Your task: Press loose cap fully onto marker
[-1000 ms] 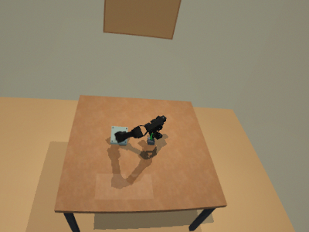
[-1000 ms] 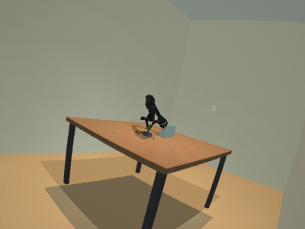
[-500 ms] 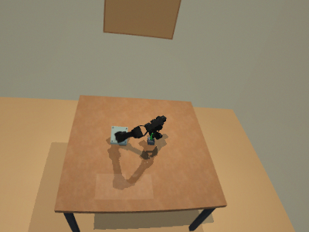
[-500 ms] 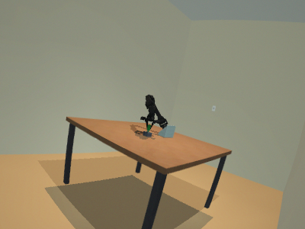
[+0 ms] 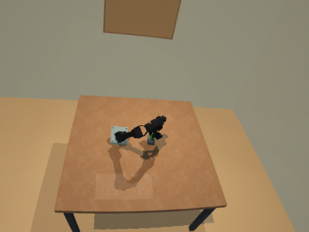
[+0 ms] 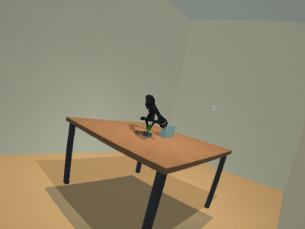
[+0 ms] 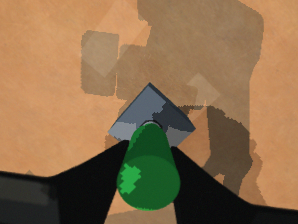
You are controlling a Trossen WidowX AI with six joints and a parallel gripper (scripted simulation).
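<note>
My gripper tip is now 1 cm below the marker cap. From my gripper tip the other things lie so: holder block 5 cm below.
</note>
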